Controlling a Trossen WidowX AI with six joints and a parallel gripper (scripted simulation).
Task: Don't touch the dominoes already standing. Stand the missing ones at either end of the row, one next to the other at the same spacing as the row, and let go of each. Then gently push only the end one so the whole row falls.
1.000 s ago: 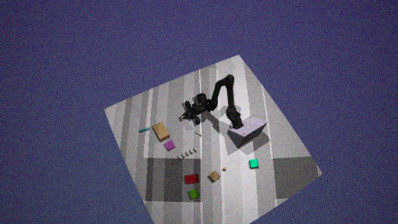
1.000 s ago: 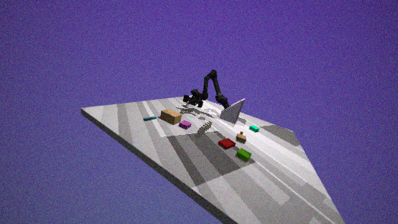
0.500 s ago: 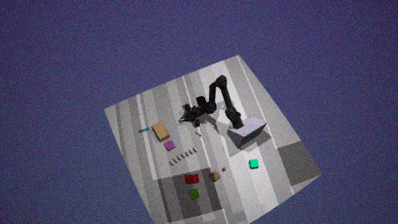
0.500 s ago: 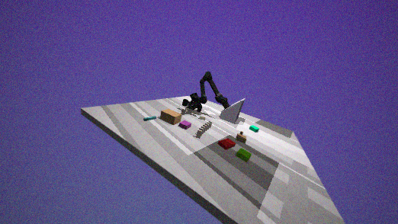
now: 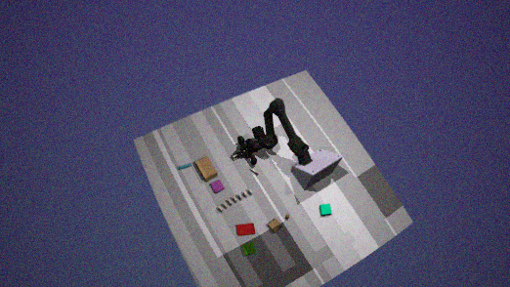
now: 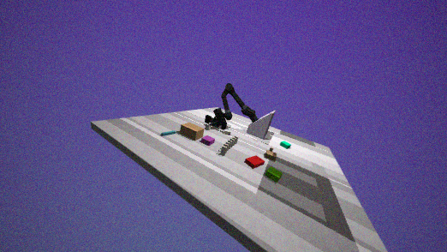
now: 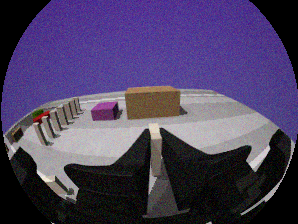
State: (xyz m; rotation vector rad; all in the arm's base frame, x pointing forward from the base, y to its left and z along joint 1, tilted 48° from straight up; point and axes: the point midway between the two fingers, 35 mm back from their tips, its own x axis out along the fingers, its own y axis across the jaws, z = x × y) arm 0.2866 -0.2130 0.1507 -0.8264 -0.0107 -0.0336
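Right now my gripper tip is 17 cm short of the brown box, 2 cm to the left of it and 2 cm above it. Round my gripper tip: teal bar (28 cm ahead, 10 cm to the right, 4 cm below); then red block (16 cm ahead, 40 cm to the left, 4 cm below); then purple block (17 cm ahead, 10 cm to the left, 3 cm below).
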